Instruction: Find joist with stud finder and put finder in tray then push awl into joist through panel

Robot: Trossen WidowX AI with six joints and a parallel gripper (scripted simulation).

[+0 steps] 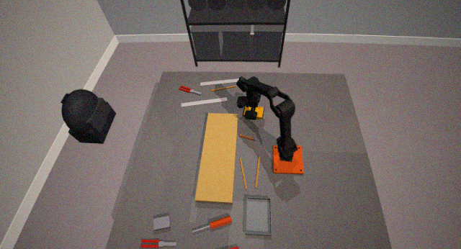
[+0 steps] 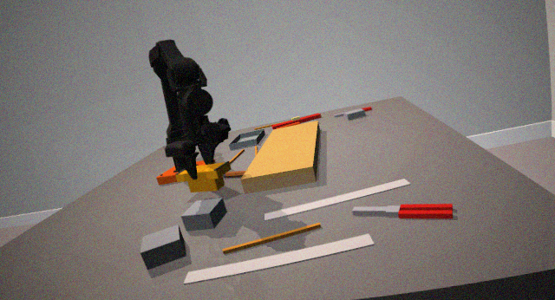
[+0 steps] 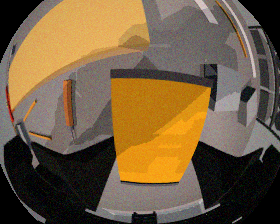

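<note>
The stud finder is 2 cm below my gripper tip and 1 cm behind it. The rest, counted from my gripper tip: indicator window 4 cm below, 3 cm behind; grey tray 55 cm to the left, 10 cm behind, 5 cm below; awl 14 cm to the left, 6 cm below, 1 cm behind.
</note>
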